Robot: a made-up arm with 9 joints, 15 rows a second.
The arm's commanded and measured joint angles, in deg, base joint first. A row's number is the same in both.
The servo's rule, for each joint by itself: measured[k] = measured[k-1] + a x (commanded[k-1-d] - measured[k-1]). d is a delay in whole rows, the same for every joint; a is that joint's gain. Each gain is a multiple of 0.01, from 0.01 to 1. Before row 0 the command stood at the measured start. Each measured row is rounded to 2 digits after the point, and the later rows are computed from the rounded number. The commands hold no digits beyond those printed.
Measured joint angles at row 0:
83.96, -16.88, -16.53, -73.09, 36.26, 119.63, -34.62, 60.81, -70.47
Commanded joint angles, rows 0 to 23:
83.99, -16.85, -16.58, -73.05, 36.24, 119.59, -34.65, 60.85, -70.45
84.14, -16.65, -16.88, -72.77, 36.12, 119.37, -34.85, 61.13, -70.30
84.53, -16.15, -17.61, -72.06, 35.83, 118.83, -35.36, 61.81, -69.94
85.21, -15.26, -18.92, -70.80, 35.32, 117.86, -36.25, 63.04, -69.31
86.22, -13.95, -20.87, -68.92, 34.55, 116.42, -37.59, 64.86, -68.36
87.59, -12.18, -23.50, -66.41, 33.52, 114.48, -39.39, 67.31, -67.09
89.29, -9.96, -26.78, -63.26, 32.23, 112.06, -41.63, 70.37, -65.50
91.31, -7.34, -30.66, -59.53, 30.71, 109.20, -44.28, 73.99, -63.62
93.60, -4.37, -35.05, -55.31, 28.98, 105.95, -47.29, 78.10, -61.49
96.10, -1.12, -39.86, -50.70, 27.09, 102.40, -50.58, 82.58, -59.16
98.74, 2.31, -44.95, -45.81, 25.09, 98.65, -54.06, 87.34, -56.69
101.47, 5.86, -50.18, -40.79, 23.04, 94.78, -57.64, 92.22, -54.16
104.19, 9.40, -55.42, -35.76, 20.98, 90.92, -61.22, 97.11, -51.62
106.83, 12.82, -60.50, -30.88, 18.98, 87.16, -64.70, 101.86, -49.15
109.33, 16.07, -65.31, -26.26, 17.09, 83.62, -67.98, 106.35, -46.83
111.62, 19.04, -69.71, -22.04, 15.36, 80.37, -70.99, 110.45, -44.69
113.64, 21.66, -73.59, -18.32, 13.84, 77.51, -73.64, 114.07, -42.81
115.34, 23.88, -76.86, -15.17, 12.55, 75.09, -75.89, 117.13, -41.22
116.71, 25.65, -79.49, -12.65, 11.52, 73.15, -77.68, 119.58, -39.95
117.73, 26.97, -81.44, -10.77, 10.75, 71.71, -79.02, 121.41, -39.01
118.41, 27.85, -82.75, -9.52, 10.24, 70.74, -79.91, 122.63, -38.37
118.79, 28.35, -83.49, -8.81, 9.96, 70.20, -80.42, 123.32, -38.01
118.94, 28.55, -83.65, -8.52, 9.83, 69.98, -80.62, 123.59, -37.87
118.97, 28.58, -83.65, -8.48, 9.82, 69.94, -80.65, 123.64, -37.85
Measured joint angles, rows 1 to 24:
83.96, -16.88, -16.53, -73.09, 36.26, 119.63, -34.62, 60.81, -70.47
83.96, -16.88, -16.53, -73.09, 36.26, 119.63, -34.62, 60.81, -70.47
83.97, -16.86, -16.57, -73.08, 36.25, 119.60, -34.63, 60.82, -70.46
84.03, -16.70, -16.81, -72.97, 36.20, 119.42, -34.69, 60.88, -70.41
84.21, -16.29, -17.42, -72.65, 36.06, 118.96, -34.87, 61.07, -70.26
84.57, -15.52, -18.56, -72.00, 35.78, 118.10, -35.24, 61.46, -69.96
85.16, -14.34, -20.32, -70.92, 35.31, 116.79, -35.87, 62.14, -69.45
86.03, -12.72, -22.74, -69.34, 34.63, 114.99, -36.82, 63.17, -68.69
87.20, -10.65, -25.81, -67.21, 33.72, 112.70, -38.12, 64.61, -67.67
88.68, -8.17, -29.50, -64.52, 32.58, 109.97, -39.78, 66.49, -66.37
90.45, -5.32, -33.72, -61.30, 31.21, 106.83, -41.81, 68.81, -64.81
92.48, -2.17, -38.39, -57.59, 29.64, 103.37, -44.18, 71.56, -63.00
94.73, 1.19, -43.38, -53.47, 27.91, 99.69, -46.85, 74.72, -60.98
97.16, 4.69, -48.55, -49.03, 26.06, 95.86, -49.76, 78.22, -58.80
99.69, 8.22, -53.77, -44.39, 24.13, 92.01, -52.85, 82.00, -56.50
102.26, 11.67, -58.88, -39.66, 22.17, 88.23, -56.05, 85.97, -54.15
104.81, 14.97, -63.77, -34.97, 20.24, 84.63, -59.27, 90.05, -51.81
107.26, 18.02, -68.28, -30.44, 18.39, 81.31, -62.43, 94.13, -49.53
109.56, 20.75, -72.32, -26.20, 16.66, 78.35, -65.46, 98.12, -47.38
111.64, 23.10, -75.77, -22.34, 15.10, 75.81, -68.28, 101.92, -45.41
113.47, 25.01, -78.60, -18.95, 13.74, 73.74, -70.82, 105.45, -43.66
115.00, 26.48, -80.76, -16.09, 12.60, 72.16, -73.03, 108.64, -42.17
116.23, 27.51, -82.27, -13.79, 11.70, 71.05, -74.89, 111.44, -40.95
117.15, 28.14, -83.20, -12.05, 11.04, 70.39, -76.38, 113.82, -40.01
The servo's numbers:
d 2
a 0.36 0.75 0.76 0.35 0.38 0.78 0.27 0.20 0.32

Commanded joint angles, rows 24 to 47:
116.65, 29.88, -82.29, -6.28, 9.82, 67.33, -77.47, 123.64, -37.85
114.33, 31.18, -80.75, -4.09, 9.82, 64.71, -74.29, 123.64, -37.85
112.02, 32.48, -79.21, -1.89, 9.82, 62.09, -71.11, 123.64, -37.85
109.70, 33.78, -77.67, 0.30, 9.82, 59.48, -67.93, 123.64, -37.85
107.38, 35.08, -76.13, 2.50, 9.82, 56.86, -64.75, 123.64, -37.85
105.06, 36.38, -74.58, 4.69, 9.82, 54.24, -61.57, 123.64, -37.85
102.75, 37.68, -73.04, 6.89, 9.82, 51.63, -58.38, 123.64, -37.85
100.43, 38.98, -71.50, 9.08, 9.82, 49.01, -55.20, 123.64, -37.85
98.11, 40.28, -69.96, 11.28, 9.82, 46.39, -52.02, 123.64, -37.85
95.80, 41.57, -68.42, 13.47, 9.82, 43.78, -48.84, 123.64, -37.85
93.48, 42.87, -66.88, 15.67, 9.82, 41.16, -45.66, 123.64, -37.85
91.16, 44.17, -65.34, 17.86, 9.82, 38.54, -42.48, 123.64, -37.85
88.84, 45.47, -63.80, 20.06, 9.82, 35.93, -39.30, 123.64, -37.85
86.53, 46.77, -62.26, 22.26, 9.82, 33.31, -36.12, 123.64, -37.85
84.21, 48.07, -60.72, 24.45, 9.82, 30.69, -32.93, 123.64, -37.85
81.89, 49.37, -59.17, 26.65, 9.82, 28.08, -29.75, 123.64, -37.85
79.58, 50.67, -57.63, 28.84, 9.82, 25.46, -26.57, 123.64, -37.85
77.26, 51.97, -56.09, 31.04, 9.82, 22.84, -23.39, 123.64, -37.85
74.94, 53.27, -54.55, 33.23, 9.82, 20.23, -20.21, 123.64, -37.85
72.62, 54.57, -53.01, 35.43, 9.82, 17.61, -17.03, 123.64, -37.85
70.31, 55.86, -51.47, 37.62, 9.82, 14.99, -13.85, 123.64, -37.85
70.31, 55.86, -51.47, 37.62, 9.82, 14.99, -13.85, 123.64, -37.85
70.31, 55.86, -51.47, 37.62, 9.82, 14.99, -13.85, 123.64, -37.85
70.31, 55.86, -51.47, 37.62, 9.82, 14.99, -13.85, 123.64, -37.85
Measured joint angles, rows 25 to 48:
117.79, 28.45, -83.54, -10.81, 10.58, 70.07, -77.52, 115.77, -39.33
118.21, 28.55, -83.62, -9.99, 10.29, 69.97, -78.37, 117.34, -38.86
117.65, 29.55, -82.61, -8.69, 10.11, 67.91, -78.13, 118.60, -38.54
116.45, 30.77, -81.20, -7.08, 10.00, 65.41, -77.09, 119.61, -38.32
114.86, 32.05, -79.69, -5.26, 9.93, 62.82, -75.48, 120.42, -38.17
113.00, 33.35, -78.15, -3.31, 9.89, 60.21, -73.44, 121.06, -38.07
110.98, 34.65, -76.61, -1.28, 9.86, 57.60, -71.09, 121.58, -38.00
108.85, 35.95, -75.07, 0.81, 9.84, 54.98, -68.52, 121.99, -37.95
106.65, 37.25, -73.53, 2.94, 9.83, 52.37, -65.78, 122.32, -37.92
104.41, 38.55, -71.99, 5.09, 9.83, 49.75, -62.92, 122.58, -37.90
102.14, 39.85, -70.45, 7.26, 9.83, 47.13, -59.98, 122.79, -37.88
99.86, 41.14, -68.91, 9.43, 9.83, 44.52, -56.97, 122.96, -37.87
97.56, 42.44, -67.37, 11.61, 9.83, 41.90, -53.92, 123.10, -37.86
95.26, 43.74, -65.83, 13.80, 9.83, 39.28, -50.83, 123.21, -37.86
92.95, 45.04, -64.29, 15.99, 9.83, 36.67, -47.72, 123.30, -37.86
90.64, 46.34, -62.75, 18.18, 9.83, 34.05, -44.59, 123.37, -37.86
88.33, 47.64, -61.21, 20.37, 9.83, 31.43, -41.44, 123.42, -37.86
86.01, 48.94, -59.66, 22.57, 9.83, 28.82, -38.28, 123.46, -37.86
83.70, 50.24, -58.12, 24.76, 9.83, 26.20, -35.12, 123.50, -37.86
81.38, 51.54, -56.58, 26.96, 9.83, 23.58, -31.95, 123.53, -37.86
79.06, 52.84, -55.04, 29.15, 9.83, 20.97, -28.78, 123.55, -37.86
76.74, 54.14, -53.50, 31.35, 9.83, 18.35, -25.61, 123.57, -37.86
74.43, 55.43, -51.96, 33.54, 9.83, 15.73, -22.43, 123.58, -37.86
72.95, 55.75, -51.59, 34.97, 9.83, 15.15, -20.11, 123.59, -37.86

